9 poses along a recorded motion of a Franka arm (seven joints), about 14 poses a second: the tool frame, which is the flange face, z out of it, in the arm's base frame.
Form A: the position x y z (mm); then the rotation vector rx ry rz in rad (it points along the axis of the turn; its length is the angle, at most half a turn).
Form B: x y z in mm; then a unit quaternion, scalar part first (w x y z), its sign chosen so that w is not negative. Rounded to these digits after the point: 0 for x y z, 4 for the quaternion.
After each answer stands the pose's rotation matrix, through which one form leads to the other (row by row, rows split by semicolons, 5 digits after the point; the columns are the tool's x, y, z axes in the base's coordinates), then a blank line. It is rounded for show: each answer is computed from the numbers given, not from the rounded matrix.
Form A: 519, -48, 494, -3.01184, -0.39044, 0.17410
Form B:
519, -48, 494, 0.0498, -0.9888, -0.1282, 0.0572
0.96060 0.24783 -0.12580; 0.25921 -0.96218 0.08376; -0.10029 -0.11307 -0.98851

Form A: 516, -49, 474, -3.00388, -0.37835, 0.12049
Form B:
516, -49, 474, 0.0558, -0.9898, -0.1247, 0.0397
0.96576 0.24238 -0.09250; 0.25124 -0.96269 0.10049; -0.06470 -0.12029 -0.99063

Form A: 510, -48, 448, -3.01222, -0.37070, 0.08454
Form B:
510, -48, 448, 0.0527, -0.9907, -0.1219, 0.0278
0.96872 0.23867 -0.06795; 0.24453 -0.96471 0.09767; -0.04224 -0.11123 -0.99290

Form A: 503, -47, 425, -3.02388, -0.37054, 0.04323
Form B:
503, -47, 425, 0.0474, -0.9914, -0.1215, 0.0142
0.97008 0.23952 -0.03961; 0.24220 -0.96600 0.09049; -0.01659 -0.09738 -0.99511

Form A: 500, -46, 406, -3.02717, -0.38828, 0.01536
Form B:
500, -46, 406, 0.0448, -0.9909, -0.1271, 0.0050
0.96764 0.25142 -0.02135; 0.25232 -0.96368 0.08746; 0.00142 -0.09001 -0.99594

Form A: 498, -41, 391, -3.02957, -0.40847, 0.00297
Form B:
498, -41, 391, 0.0423, -0.9901, -0.1335, 0.0010
0.96435 0.26428 -0.01321; 0.26445 -0.96078 0.08349; 0.00937 -0.08401 -0.99642

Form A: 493, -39, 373, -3.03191, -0.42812, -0.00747
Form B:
493, -39, 373, 0.0398, -0.9894, -0.1397, -0.0024
0.96095 0.27664 -0.00629; 0.27625 -0.95780 0.07941; 0.01594 -0.07805 -0.99682

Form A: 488, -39, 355, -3.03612, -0.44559, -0.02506
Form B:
488, -39, 355, 0.0364, -0.9887, -0.1451, -0.0082
0.95776 0.28753 0.00557; 0.28634 -0.95524 0.07438; 0.02671 -0.06964 -0.99721

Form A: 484, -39, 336, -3.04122, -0.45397, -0.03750
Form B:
484, -39, 336, 0.0332, -0.9884, -0.1475, -0.0122
0.95616 0.29248 0.01429; 0.29086 -0.95425 0.06926; 0.03390 -0.06207 -0.99750

